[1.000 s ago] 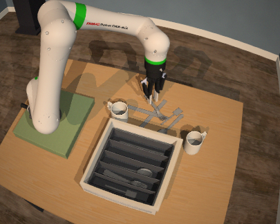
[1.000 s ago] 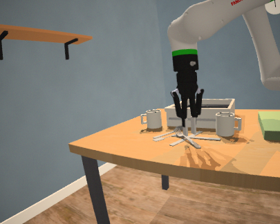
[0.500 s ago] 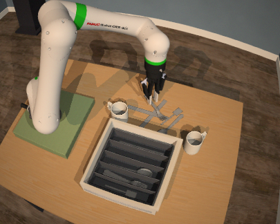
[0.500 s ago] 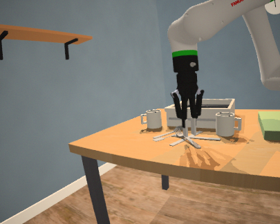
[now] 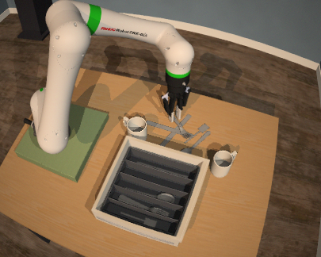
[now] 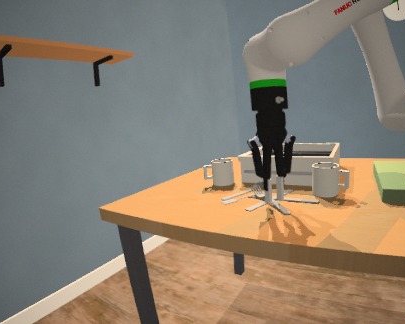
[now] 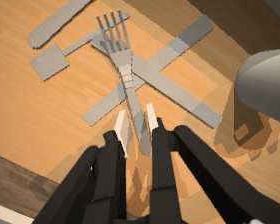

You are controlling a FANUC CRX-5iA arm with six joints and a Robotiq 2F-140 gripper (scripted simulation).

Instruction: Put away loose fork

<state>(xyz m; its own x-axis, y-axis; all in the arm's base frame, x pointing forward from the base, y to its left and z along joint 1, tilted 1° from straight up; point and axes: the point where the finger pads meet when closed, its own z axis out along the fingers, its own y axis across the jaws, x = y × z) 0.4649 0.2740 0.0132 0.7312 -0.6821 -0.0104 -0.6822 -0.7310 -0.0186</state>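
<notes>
Right now the cutlery tray is 380 mm to the right of my hand, 30 mm ahead of it and 10 mm above it.
</notes>
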